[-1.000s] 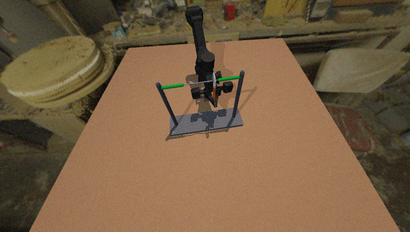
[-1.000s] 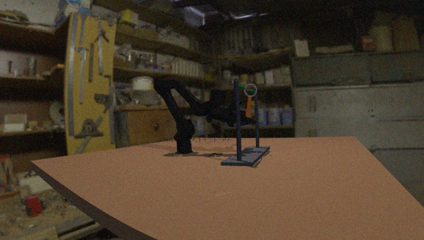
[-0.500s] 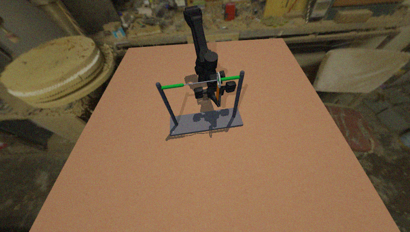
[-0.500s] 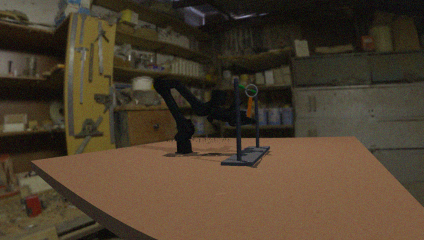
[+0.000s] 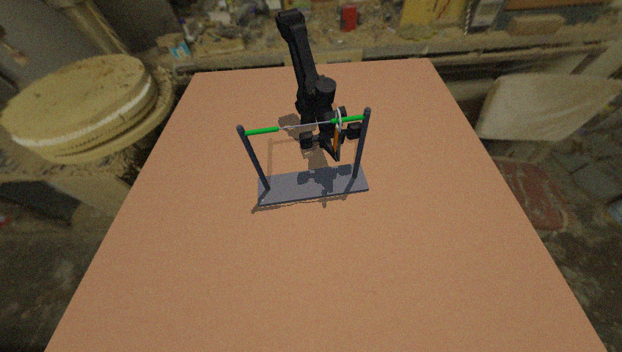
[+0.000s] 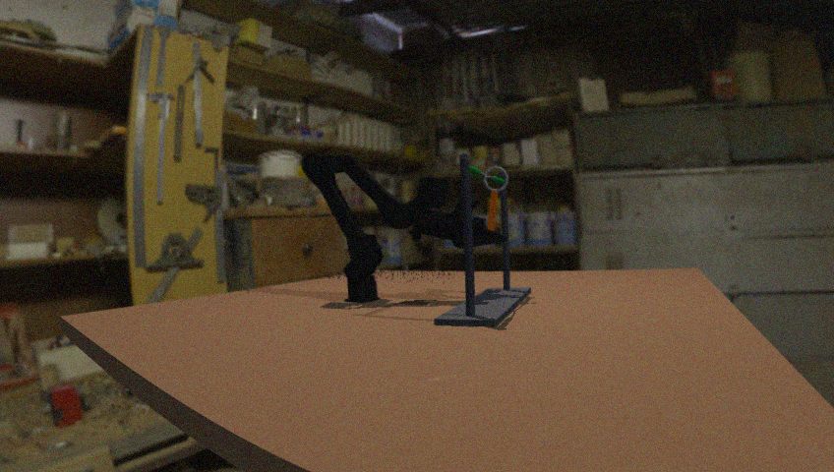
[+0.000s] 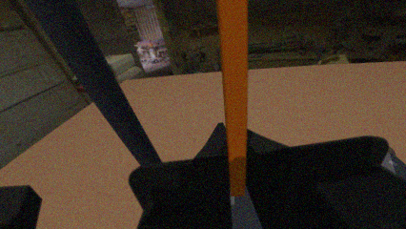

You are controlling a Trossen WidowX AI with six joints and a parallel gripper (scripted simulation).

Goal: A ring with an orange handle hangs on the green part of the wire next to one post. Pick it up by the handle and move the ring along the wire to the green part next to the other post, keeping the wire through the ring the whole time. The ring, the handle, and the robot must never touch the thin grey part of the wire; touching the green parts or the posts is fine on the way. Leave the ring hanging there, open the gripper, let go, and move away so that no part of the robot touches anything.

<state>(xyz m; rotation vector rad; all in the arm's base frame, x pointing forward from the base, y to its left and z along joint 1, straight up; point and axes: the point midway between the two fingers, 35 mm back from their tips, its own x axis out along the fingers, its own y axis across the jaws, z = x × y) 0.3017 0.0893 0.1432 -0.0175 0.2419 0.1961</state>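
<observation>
The ring with orange handle is 90 mm above my gripper tip and 20 mm behind it.
</observation>
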